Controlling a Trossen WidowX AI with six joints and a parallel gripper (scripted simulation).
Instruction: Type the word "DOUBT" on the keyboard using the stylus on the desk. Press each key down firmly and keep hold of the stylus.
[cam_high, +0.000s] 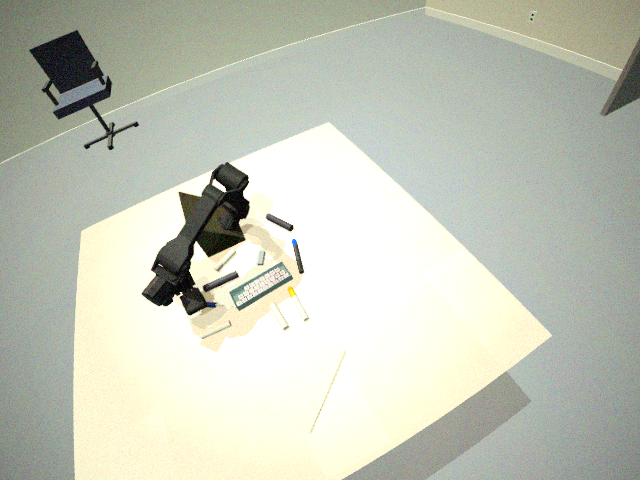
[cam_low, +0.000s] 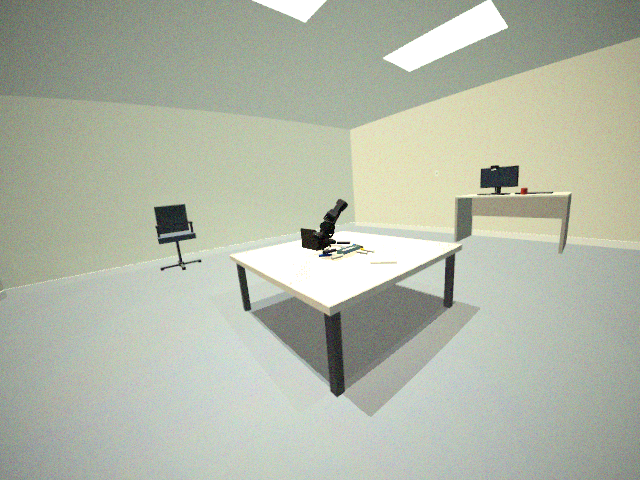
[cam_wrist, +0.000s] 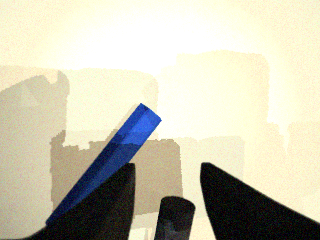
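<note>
The blue stylus lies 5 cm ahead of my gripper tip, 4 cm to the left of it and 4 cm below it. From my gripper tip the other things lie so: cream pad 40 cm ahead, 17 cm to the left, 5 cm below; yellow-capped marker 19 cm ahead, 27 cm to the left, 4 cm below; grey stylus tip 7 cm ahead, 7 cm to the left, 4 cm below.
</note>
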